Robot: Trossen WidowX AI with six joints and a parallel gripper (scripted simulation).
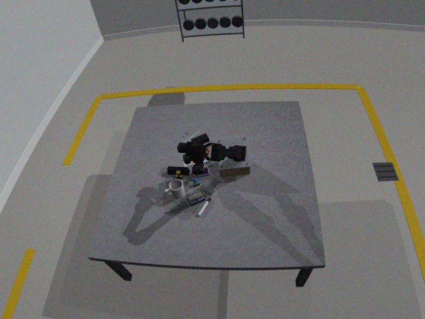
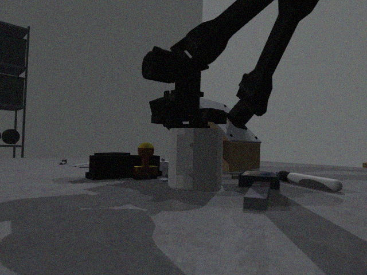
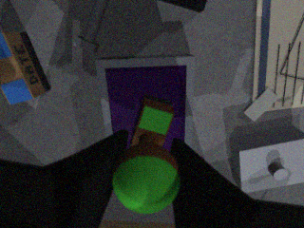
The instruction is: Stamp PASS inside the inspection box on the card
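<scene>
Now: the green-knobbed stamp right at my gripper tip. Round my gripper tip: cream card: 9 cm to the right, 7 cm ahead, 4 cm below; blue-knobbed stamp: 9 cm to the left, 3 cm ahead, 2 cm below; purple ink pad: 3 cm below.
</scene>
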